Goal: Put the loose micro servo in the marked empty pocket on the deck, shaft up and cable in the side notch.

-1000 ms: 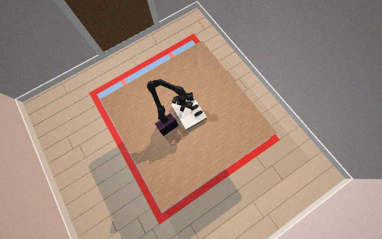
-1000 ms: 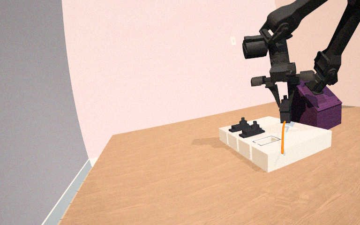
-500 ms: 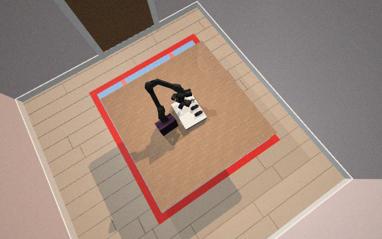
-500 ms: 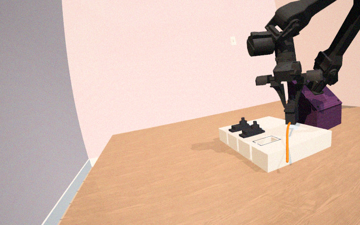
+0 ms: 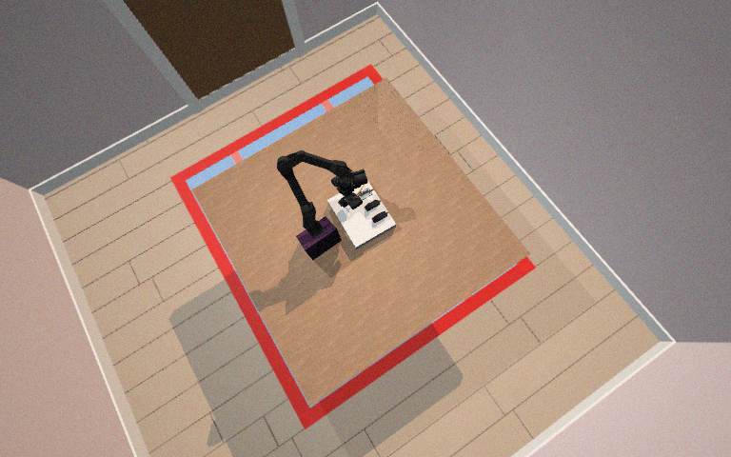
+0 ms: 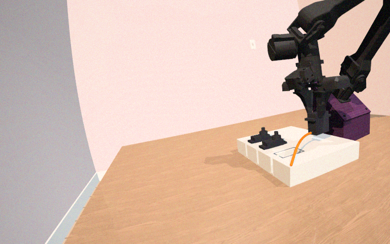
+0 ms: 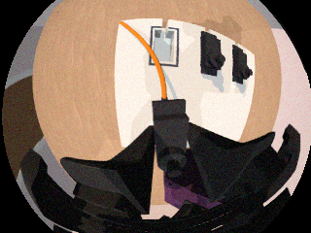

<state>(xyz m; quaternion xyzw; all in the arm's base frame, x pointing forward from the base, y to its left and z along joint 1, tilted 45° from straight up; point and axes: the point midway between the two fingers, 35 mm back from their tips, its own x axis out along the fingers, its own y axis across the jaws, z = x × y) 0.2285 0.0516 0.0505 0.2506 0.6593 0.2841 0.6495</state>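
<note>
Right now my gripper tip is 2 cm past the white deck, 7 cm to the left of it and 10 cm above it.
</note>
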